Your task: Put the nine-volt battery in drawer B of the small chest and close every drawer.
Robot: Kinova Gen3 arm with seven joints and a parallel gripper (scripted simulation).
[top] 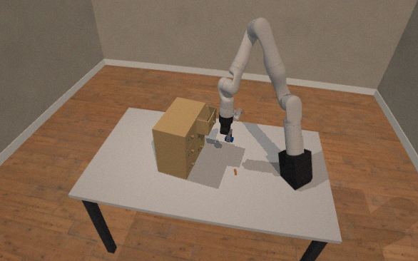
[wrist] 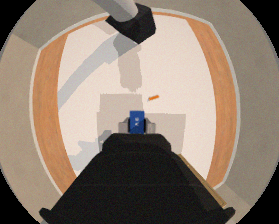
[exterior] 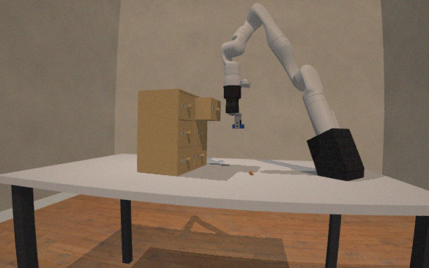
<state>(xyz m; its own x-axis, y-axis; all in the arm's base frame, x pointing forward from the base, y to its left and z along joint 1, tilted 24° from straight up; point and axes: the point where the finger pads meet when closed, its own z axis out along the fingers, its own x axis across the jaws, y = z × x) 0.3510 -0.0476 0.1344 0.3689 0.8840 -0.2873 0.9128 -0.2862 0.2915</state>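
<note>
The drawer marked B is 17 cm ahead of my hand, 10 cm to the right of it and 4 cm above it. Round my hand: small orange object: 4 cm behind, 9 cm to the left, 20 cm below; blue nine-volt battery: 1 cm ahead, 1 cm below.
</note>
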